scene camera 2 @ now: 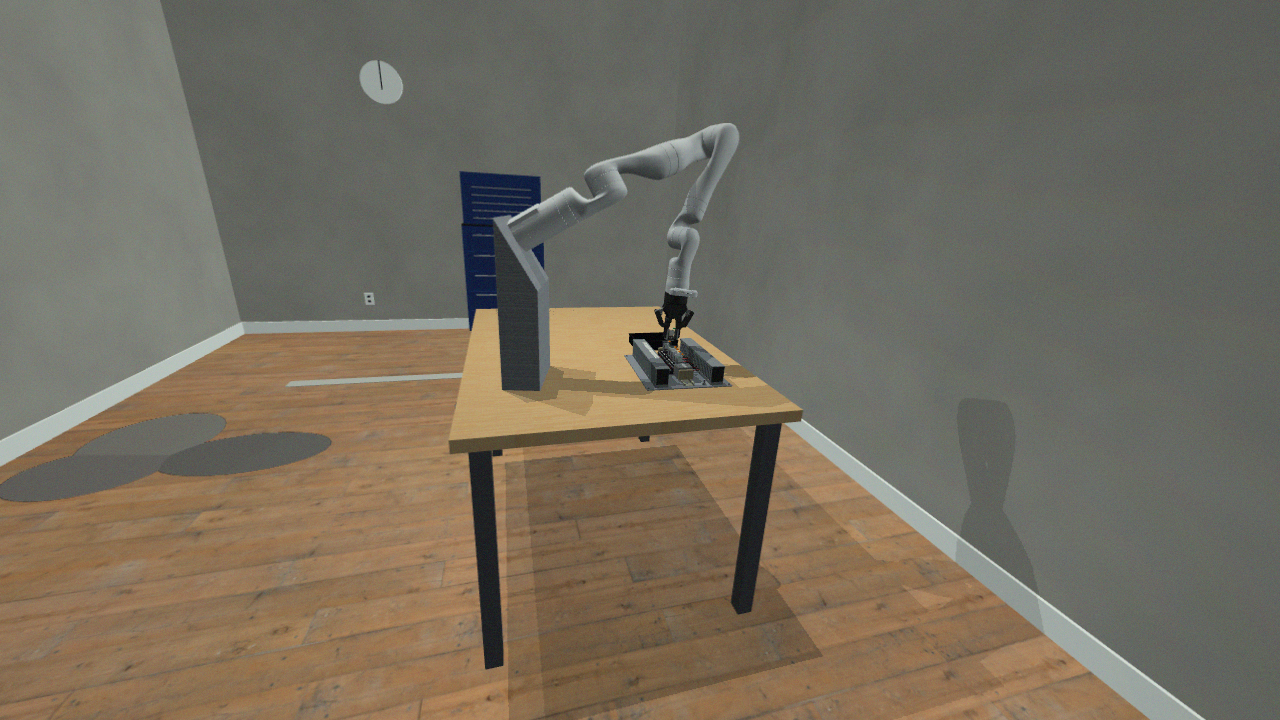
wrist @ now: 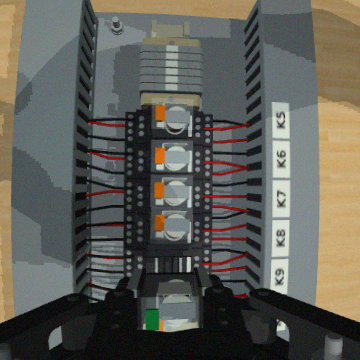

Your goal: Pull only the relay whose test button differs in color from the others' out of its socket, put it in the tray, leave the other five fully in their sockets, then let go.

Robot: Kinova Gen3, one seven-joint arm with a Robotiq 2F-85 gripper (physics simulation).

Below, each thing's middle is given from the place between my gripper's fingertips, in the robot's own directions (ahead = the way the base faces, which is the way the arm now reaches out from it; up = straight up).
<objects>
Now: the grey mounting plate (scene camera 2: pixel 674 383) 90 mm below my hand, 60 mm to the right of it and 10 mm behind it.
</objects>
